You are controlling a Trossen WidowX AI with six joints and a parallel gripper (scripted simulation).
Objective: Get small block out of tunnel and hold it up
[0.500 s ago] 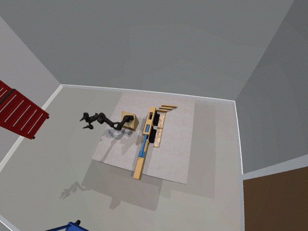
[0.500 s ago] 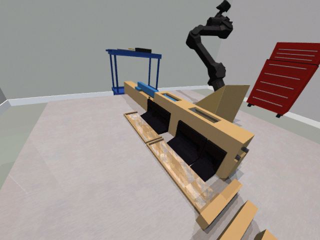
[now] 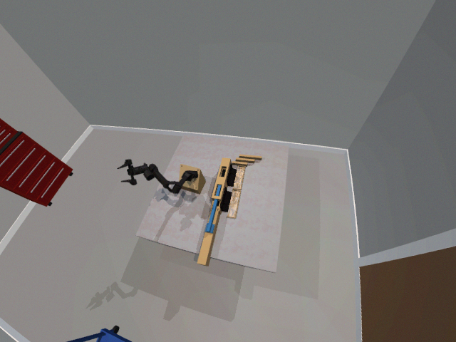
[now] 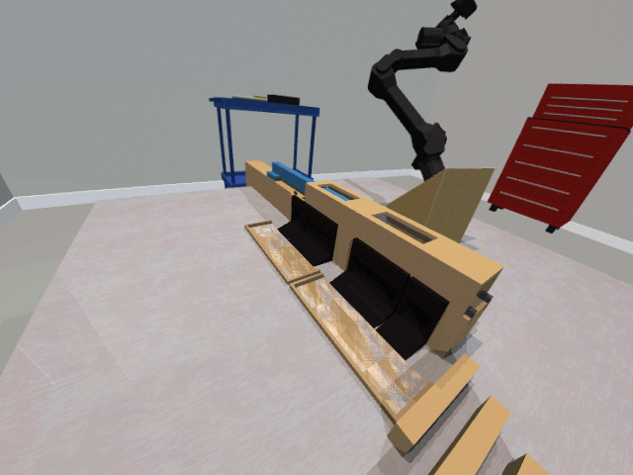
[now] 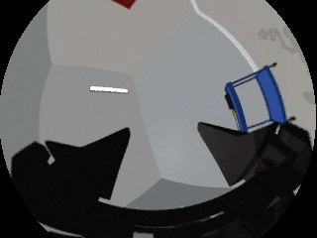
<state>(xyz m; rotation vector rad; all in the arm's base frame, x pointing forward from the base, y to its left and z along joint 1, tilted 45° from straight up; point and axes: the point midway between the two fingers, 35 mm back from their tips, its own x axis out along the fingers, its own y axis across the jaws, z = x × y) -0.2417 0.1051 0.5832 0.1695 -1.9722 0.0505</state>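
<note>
Right now my gripper tip is 61 cm above the tan covered tunnel, 59 cm short of it and 16 cm to the right of it.
</note>
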